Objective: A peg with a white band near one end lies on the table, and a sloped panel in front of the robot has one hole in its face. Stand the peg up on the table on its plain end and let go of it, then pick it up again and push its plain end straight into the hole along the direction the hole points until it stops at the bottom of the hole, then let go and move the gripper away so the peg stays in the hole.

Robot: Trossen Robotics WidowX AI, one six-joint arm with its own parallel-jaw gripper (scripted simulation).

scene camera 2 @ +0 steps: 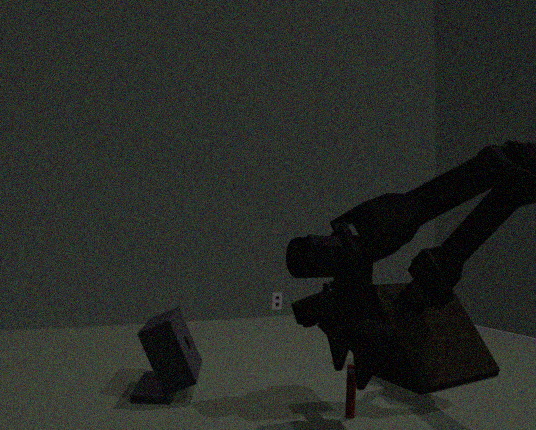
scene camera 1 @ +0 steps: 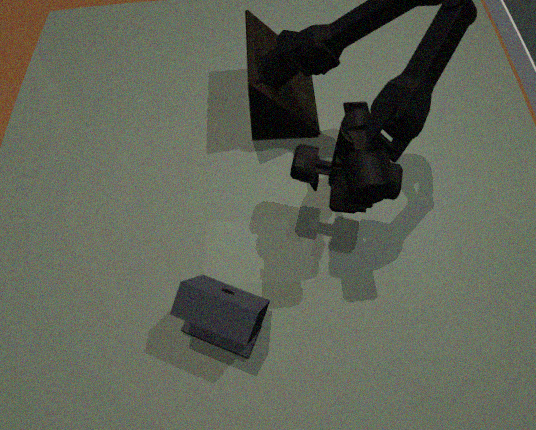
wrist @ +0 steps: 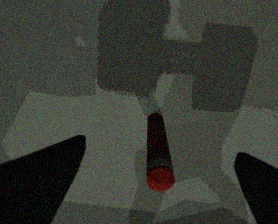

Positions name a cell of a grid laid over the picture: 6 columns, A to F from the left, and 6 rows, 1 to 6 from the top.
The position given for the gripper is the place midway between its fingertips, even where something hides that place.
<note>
The gripper (scene camera 2: D6) is open, holding nothing. Also in view: a sloped panel (scene camera 2: B6).
The gripper also shows in scene camera 1 (scene camera 1: D3) and in the wrist view (wrist: D5).
</note>
